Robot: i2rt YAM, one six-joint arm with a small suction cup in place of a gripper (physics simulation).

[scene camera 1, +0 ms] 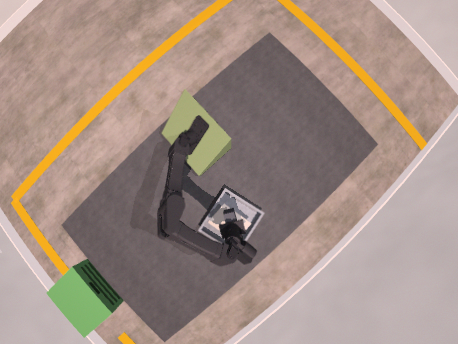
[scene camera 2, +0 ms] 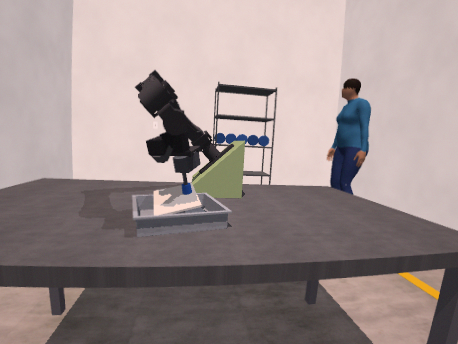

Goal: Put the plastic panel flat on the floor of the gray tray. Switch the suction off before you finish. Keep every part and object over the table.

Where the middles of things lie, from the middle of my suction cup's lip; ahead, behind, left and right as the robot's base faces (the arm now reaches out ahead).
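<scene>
There is the gray tray (scene camera 2: 213, 215), and my suction cup sits 60 mm above it, 30 mm to the left of it and 20 mm short of it. The plastic panel (scene camera 2: 171, 200) is 30 mm to the right of my suction cup, 20 mm ahead of it and 20 mm below it.
</scene>
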